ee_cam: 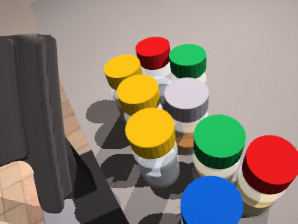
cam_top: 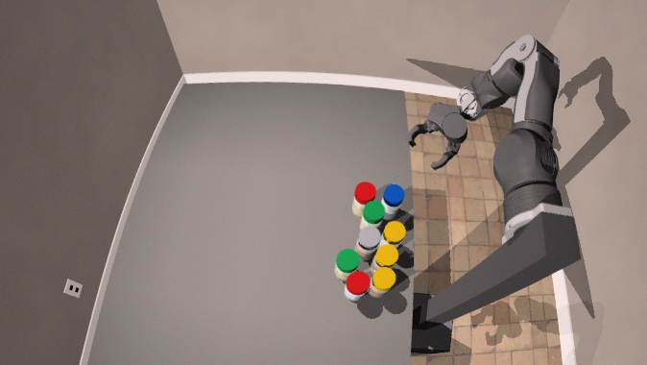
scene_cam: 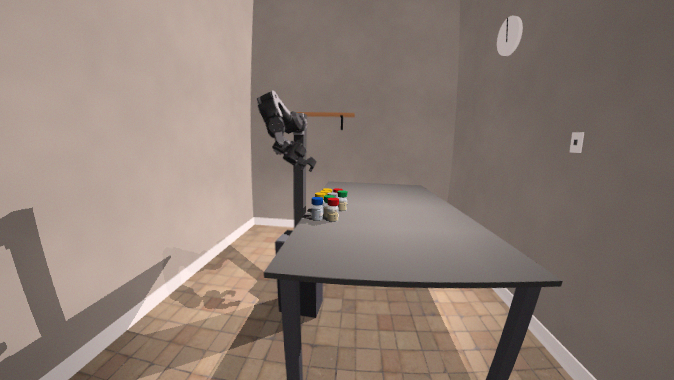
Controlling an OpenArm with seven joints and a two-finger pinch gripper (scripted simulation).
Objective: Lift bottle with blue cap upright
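Right now the yellow-capped bottle is 21 cm below my hand, 13 cm to the left of it and 3 cm ahead of it. Round my hand: red-capped bottle: 27 cm to the left, 21 cm below, 10 cm ahead; then grey-capped bottle: 21 cm below, 15 cm to the left, 9 cm ahead.
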